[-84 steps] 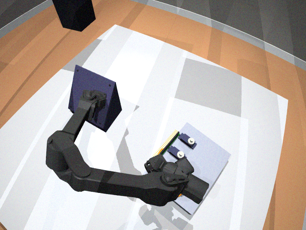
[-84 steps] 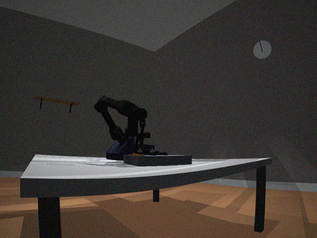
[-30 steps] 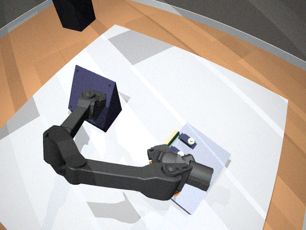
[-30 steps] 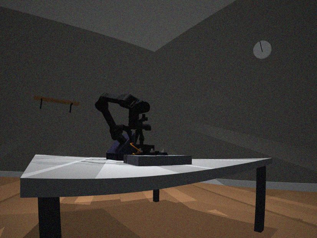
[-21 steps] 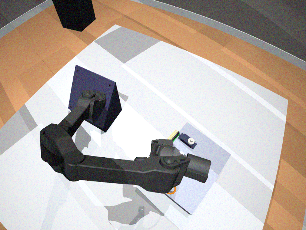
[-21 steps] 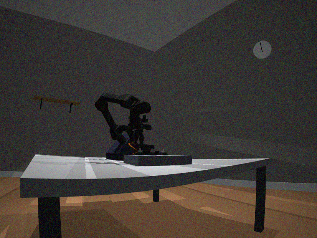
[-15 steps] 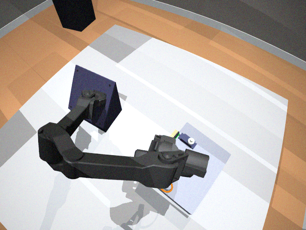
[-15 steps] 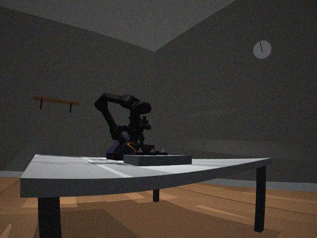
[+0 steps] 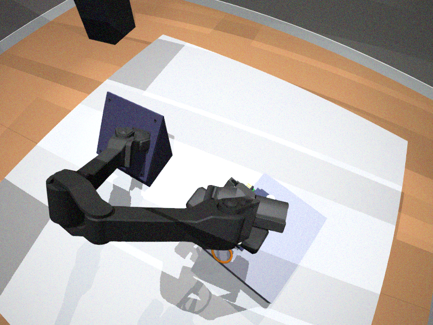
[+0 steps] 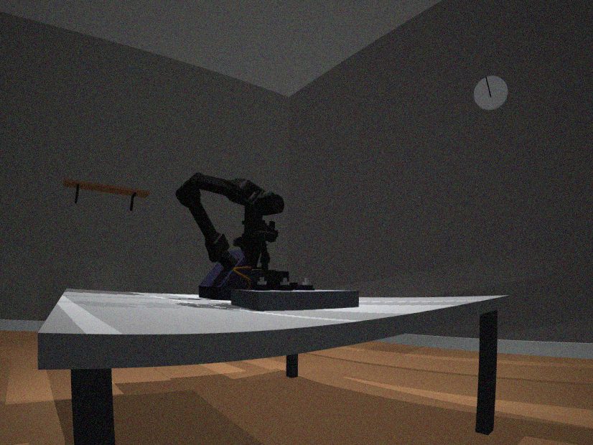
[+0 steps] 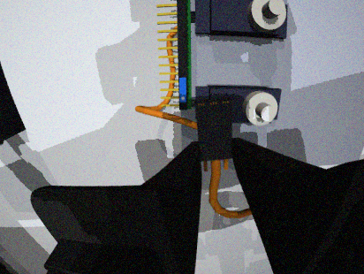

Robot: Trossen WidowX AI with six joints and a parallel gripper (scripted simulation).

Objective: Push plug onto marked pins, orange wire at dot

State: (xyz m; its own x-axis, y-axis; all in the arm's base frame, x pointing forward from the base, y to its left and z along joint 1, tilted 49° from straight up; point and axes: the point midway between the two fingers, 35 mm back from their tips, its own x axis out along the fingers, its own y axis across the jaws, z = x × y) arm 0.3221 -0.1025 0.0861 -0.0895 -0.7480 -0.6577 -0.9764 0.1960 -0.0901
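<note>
Right now the blue mark is 10 mm behind my gripper tip, 30 mm to the left of it and 40 mm below it. The rest, counted from my gripper tip: printed holder: 160 mm ahead, 40 mm to the left, 90 mm below; then servo: 50 mm ahead, 70 mm to the left, 70 mm below.
</note>
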